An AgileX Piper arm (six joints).
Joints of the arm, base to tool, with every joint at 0 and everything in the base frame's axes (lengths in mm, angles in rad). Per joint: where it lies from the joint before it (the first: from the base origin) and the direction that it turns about. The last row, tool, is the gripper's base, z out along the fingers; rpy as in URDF.
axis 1: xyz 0 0 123 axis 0 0 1
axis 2: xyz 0 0 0 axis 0 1 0
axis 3: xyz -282.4 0 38.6 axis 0 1 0
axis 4: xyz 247.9 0 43.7 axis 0.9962 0 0.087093
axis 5: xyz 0 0 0 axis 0 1 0
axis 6: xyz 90.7 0 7.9 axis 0.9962 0 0.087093
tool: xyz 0 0 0 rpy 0 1.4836 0
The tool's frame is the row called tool.
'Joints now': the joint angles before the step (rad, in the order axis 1, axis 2, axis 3, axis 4, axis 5, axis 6). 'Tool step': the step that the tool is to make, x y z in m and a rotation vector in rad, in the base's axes. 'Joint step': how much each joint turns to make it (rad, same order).
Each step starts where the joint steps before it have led.
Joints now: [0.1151, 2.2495, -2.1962, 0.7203, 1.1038, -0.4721]
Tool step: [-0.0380, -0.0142, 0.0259, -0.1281, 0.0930, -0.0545]
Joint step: [0.0001, -0.1628, 0.1429, -0.1720, 0.0730, 0.1266]
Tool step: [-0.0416, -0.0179, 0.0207, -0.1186, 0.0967, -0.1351]
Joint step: [-0.0001, -0.1660, 0.1526, -0.1803, 0.0538, 0.1815]
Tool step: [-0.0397, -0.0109, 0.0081, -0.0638, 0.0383, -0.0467]
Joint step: [0.0001, -0.1502, 0.1733, -0.0784, 0.0070, 0.0512]
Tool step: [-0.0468, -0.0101, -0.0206, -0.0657, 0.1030, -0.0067]
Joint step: [0.0000, -0.1481, 0.2563, -0.0559, -0.0002, 0.0078]
